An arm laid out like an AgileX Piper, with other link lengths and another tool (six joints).
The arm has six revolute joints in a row. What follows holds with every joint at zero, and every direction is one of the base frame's. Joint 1 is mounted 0.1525 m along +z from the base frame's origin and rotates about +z. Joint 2 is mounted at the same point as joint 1 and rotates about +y. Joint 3 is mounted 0.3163 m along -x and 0.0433 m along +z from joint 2 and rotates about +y. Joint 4 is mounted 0.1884 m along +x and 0.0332 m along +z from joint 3 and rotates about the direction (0.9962, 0, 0.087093). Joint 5 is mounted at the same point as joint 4 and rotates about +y. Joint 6 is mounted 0.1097 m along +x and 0.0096 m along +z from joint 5 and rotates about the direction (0.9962, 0, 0.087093). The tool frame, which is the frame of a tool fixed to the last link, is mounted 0.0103 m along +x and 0.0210 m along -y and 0.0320 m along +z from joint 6; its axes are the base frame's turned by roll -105.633, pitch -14.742 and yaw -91.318 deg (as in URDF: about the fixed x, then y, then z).
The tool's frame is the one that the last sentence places.
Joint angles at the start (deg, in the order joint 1, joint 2, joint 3, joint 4, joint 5, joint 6): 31.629, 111.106, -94.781, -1.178, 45.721, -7.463
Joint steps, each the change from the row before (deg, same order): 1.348, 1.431, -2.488, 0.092, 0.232, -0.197; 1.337, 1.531, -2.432, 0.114, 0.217, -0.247; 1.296, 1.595, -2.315, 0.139, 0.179, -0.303; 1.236, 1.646, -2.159, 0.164, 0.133, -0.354; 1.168, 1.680, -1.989, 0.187, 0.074, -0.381; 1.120, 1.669, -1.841, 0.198, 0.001, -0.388; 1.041, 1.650, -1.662, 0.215, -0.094, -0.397; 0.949, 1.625, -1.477, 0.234, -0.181, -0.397; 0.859, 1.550, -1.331, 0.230, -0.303, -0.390; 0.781, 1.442, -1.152, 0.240, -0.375, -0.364
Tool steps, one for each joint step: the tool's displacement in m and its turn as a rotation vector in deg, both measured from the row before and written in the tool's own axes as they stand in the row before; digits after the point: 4 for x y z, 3 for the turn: -0.0068, -0.0122, -0.0005, 1.088, 0.059, -1.308; -0.0073, -0.0121, 0.0008, 0.968, -0.006, -1.353; -0.0075, -0.0117, 0.0020, 0.840, -0.063, -1.376; -0.0076, -0.0111, 0.0033, 0.689, -0.122, -1.379; -0.0077, -0.0105, 0.0046, 0.550, -0.177, -1.352; -0.0077, -0.0100, 0.0053, 0.486, -0.201, -1.318; -0.0075, -0.0093, 0.0060, 0.415, -0.222, -1.253; -0.0072, -0.0085, 0.0068, 0.333, -0.247, -1.168; -0.0067, -0.0078, 0.0068, 0.357, -0.207, -1.068; -0.0063, -0.0070, 0.0067, 0.342, -0.207, -0.962
